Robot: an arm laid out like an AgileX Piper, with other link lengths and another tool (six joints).
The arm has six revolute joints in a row. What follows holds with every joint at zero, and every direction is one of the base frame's.
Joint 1 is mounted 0.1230 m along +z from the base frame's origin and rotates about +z.
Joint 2 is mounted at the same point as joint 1 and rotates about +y.
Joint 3 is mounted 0.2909 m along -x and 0.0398 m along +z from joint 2 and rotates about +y.
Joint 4 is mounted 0.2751 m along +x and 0.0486 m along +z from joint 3 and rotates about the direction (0.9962, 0, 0.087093).
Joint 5 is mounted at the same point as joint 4 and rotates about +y.
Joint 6 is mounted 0.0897 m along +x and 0.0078 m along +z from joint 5 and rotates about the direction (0.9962, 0, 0.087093).
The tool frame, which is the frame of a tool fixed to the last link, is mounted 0.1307 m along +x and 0.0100 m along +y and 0.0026 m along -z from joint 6; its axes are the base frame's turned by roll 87.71, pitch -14.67 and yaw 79.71 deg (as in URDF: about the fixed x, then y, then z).
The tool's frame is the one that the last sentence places.
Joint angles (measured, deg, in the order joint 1, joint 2, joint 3, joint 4, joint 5, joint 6), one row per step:
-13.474, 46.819, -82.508, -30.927, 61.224, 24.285
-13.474, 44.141, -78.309, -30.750, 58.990, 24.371
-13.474, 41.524, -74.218, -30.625, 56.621, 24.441
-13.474, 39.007, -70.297, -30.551, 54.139, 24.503
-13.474, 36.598, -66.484, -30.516, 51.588, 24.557
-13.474, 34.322, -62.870, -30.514, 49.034, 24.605
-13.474, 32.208, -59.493, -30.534, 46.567, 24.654
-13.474, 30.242, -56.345, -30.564, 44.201, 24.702
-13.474, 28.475, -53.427, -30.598, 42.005, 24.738
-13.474, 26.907, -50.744, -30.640, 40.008, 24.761
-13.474, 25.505, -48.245, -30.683, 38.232, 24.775
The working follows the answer.
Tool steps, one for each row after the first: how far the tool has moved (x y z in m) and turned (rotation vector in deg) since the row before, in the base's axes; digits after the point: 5 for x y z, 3 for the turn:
-0.00305, 0.00340, -0.01121, -0.612, -0.301, 0.970
-0.00253, 0.00339, -0.01085, -0.715, -0.439, 1.008
-0.00196, 0.00338, -0.01020, -0.805, -0.587, 1.039
-0.00131, 0.00336, -0.01009, -0.849, -0.635, 1.063
-0.00085, 0.00334, -0.00957, -0.871, -0.697, 1.064
-0.00048, 0.00325, -0.00909, -0.840, -0.704, 1.033
-0.00022, 0.00319, -0.00859, -0.800, -0.706, 1.000
0.00017, 0.00298, -0.00843, -0.723, -0.600, 0.940
0.00046, 0.00272, -0.00824, -0.643, -0.475, 0.863
0.00063, 0.00244, -0.00836, -0.543, -0.318, 0.776

Tool pose at each row, in the base's axes (x y z in m, rotation vector in deg; rounded; the steps above come from the unrounded poses):
0.18822, -0.13611, 0.49246, 106.940, 24.735, 33.282
0.18516, -0.13270, 0.48126, 106.128, 25.596, 34.014
0.18264, -0.12931, 0.47041, 105.156, 26.420, 34.858
0.18067, -0.12594, 0.46020, 104.030, 27.190, 35.819
0.17937, -0.12258, 0.45011, 102.831, 27.954, 36.816
0.17852, -0.11924, 0.44054, 101.578, 28.676, 37.851
0.17804, -0.11599, 0.43145, 100.346, 29.350, 38.872
0.17782, -0.11281, 0.42285, 99.147, 29.978, 39.878
0.17799, -0.10982, 0.41443, 98.067, 30.598, 40.775
0.17845, -0.10710, 0.40618, 97.123, 31.211, 41.537
0.17908, -0.10466, 0.39783, 96.350, 31.825, 42.143

